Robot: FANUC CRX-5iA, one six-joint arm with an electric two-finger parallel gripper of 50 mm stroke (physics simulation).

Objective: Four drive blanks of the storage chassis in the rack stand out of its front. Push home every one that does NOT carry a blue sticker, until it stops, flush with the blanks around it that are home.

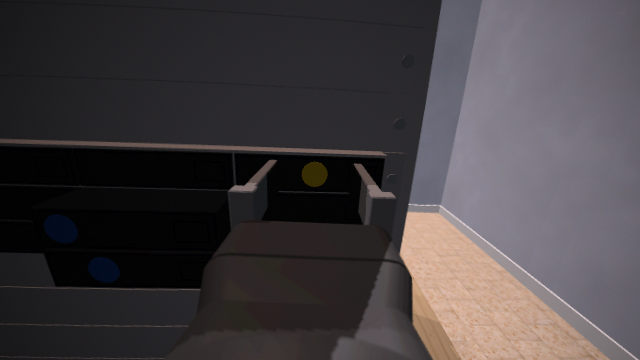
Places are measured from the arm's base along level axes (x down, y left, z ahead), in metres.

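Pixels of known places: gripper, fingertip midpoint: point(314, 176).
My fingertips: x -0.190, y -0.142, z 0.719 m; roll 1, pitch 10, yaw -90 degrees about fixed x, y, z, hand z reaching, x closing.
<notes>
Behind a point stands the place of what it marks.
The drive blank with a yellow sticker point(290, 174) {y -0.125, x -0.190, z 0.724 m} is at the right end of the chassis's top row. Its face looks level with the top-row blank point(150, 167) {y -0.027, x -0.192, z 0.734 m} to its left. My gripper point(314, 176) {y -0.142, x -0.190, z 0.719 m} is open and empty, its fingertips at the yellow-stickered blank's face, one on each side of the sticker; whether they touch it I cannot tell. An upper blue-stickered blank point(130, 230) {y -0.028, x -0.162, z 0.699 m} stands out at the left, its top face showing. A lower blue-stickered blank point(150, 270) {y -0.035, x -0.134, z 0.698 m} is directly beneath it. Part of a dark blank point(315, 209) {y -0.144, x -0.163, z 0.722 m} shows below the yellow-stickered one; my gripper body hides the rest, and its depth is unclear.
Grey rack panels point(200, 110) {y -0.060, x -0.232, z 0.746 m} lie above the chassis, and more panels point(100, 307) {y 0.050, x -0.051, z 0.758 m} below. The rack's right post point(417, 80) {y -0.218, x -0.261, z 0.731 m} has round holes. To the right are a tiled floor point(480, 270), a blue-grey wall point(550, 125) and a wooden edge point(430, 320) {y -0.434, x 0.180, z 0.887 m} low down.
</notes>
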